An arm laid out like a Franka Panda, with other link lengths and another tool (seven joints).
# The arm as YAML. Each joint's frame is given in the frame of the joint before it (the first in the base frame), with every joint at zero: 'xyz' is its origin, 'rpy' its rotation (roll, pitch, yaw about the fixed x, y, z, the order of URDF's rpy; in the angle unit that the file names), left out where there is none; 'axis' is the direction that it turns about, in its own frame. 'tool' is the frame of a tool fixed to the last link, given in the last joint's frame.
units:
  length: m
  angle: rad
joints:
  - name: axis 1
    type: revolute
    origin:
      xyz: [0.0, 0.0, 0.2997]
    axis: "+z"
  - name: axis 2
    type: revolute
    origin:
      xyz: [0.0, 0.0, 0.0]
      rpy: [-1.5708, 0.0, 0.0]
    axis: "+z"
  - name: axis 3
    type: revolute
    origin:
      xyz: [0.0, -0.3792, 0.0]
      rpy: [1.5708, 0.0, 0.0]
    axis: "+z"
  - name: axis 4
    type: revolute
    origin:
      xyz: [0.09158, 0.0, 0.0]
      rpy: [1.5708, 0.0, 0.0]
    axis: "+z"
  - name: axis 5
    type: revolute
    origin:
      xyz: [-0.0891, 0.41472, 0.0]
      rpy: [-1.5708, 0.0, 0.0]
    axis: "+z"
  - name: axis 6
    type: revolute
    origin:
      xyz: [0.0, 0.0, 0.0]
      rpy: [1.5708, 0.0, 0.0]
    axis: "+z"
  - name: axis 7
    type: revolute
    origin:
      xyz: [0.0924, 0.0, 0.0]
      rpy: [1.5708, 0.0, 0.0]
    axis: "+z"
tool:
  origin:
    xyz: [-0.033, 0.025, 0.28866]
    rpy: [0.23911, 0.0, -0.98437]
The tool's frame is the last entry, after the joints.
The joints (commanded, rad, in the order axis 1, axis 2, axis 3, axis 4, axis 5, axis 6, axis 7), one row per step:
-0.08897, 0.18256, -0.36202, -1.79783, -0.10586, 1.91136, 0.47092
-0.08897, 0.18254, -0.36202, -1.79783, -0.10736, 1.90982, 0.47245
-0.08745, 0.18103, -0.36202, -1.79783, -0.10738, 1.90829, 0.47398
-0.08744, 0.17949, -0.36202, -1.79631, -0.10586, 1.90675, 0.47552
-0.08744, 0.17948, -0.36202, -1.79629, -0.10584, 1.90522, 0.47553
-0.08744, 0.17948, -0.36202, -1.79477, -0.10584, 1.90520, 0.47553
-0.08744, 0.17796, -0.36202, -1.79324, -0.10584, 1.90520, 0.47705
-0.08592, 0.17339, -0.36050, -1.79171, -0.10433, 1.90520, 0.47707
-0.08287, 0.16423, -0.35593, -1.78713, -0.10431, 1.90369, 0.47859
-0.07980, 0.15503, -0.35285, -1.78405, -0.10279, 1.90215, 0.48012
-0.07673, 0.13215, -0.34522, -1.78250, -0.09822, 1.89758, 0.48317
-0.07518, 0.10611, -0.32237, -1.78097, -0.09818, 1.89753, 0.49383
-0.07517, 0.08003, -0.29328, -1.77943, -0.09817, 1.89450, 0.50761
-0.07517, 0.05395, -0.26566, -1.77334, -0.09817, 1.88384, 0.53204
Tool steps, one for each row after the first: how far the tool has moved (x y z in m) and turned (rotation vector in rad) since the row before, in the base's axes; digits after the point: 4 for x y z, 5 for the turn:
-0.0005, -0.0001, 0.0000, -0.00082, 0.00182, -0.00118
0.0001, 0.0010, 0.0008, 0.00026, -0.00030, -0.00023
0.0003, 0.0004, 0.0014, 0.00087, -0.00233, -0.00224
-0.0004, 0.0002, 0.0000, 0.00060, 0.00135, -0.00026
0.0005, -0.0002, 0.0007, -0.00064, -0.00135, 0.00009
0.0005, -0.0001, 0.0015, -0.00097, -0.00308, -0.00140
0.0015, 0.0018, 0.0031, 0.00046, -0.00659, 0.00252
0.0033, 0.0037, 0.0070, -0.00151, -0.01216, 0.00608
0.0024, 0.0035, 0.0063, 0.00018, -0.01141, 0.00400
0.0022, 0.0073, 0.0129, 0.00404, -0.02234, 0.00547
0.0062, 0.0135, 0.0148, -0.00033, -0.02885, 0.01371
0.0058, 0.0166, 0.0148, 0.00095, -0.02651, 0.01497
0.0039, 0.0167, 0.0168, 0.00138, -0.02480, 0.00222

